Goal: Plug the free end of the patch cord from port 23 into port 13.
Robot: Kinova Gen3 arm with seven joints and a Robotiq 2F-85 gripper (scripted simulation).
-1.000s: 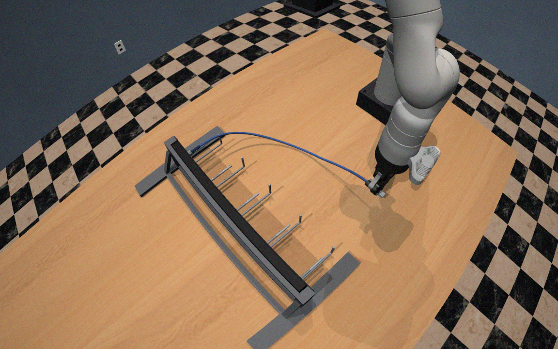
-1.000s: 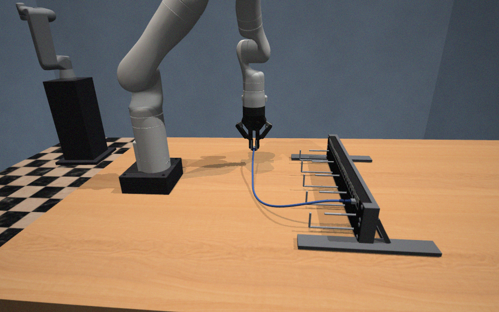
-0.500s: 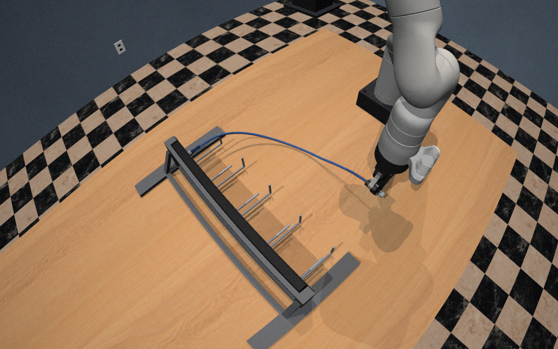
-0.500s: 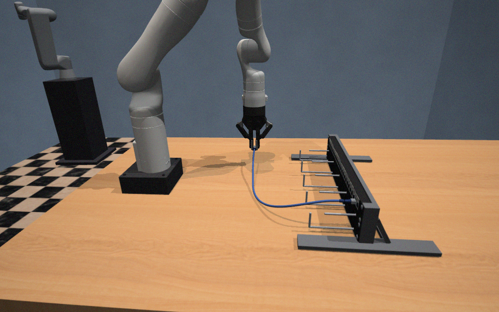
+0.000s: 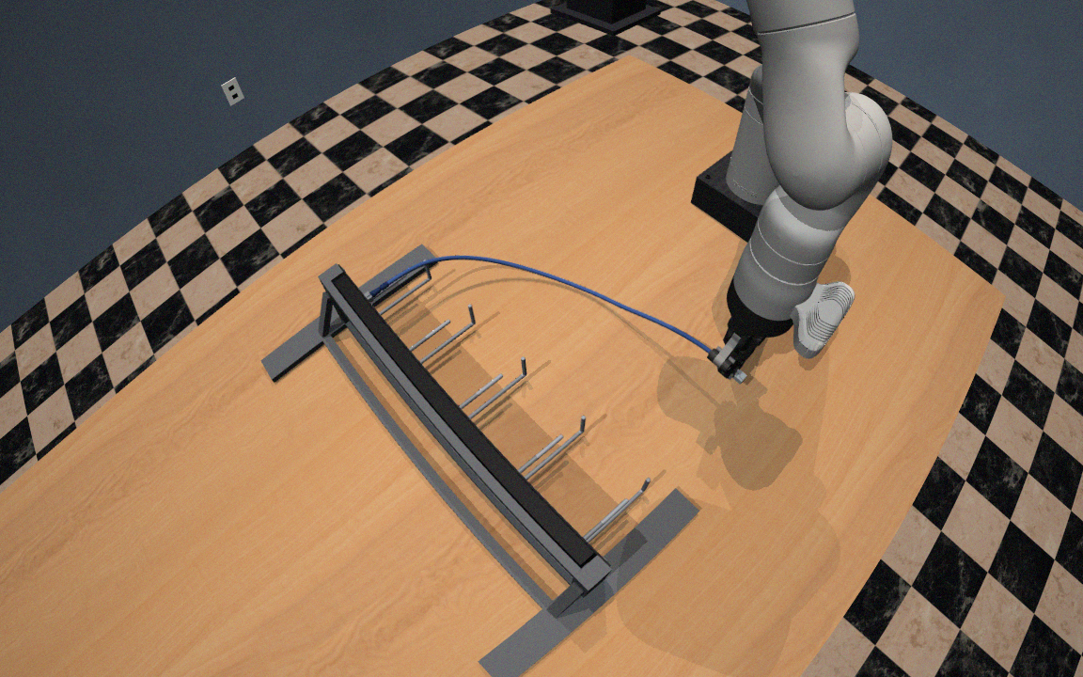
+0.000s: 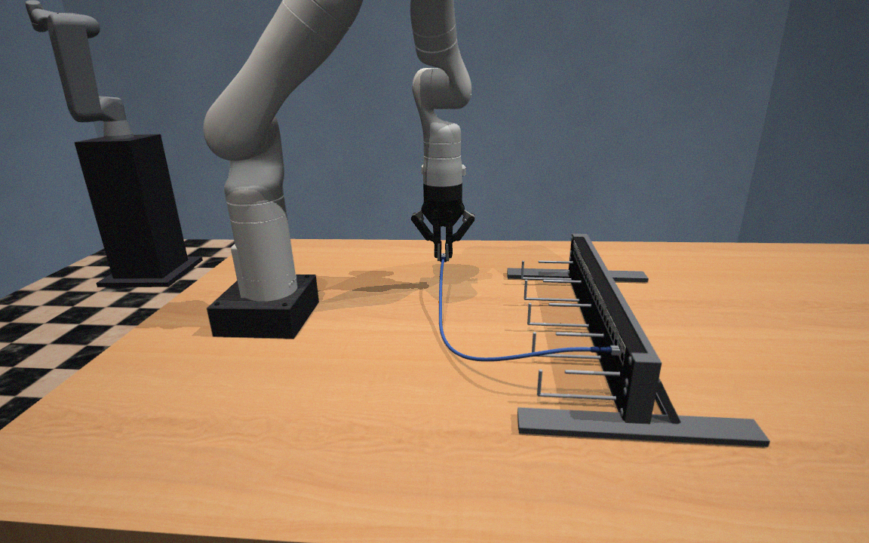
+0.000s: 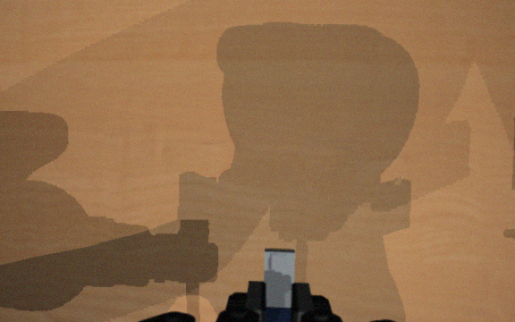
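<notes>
My hand is 1 cm to the right of the plug and 1 cm above it.
</notes>
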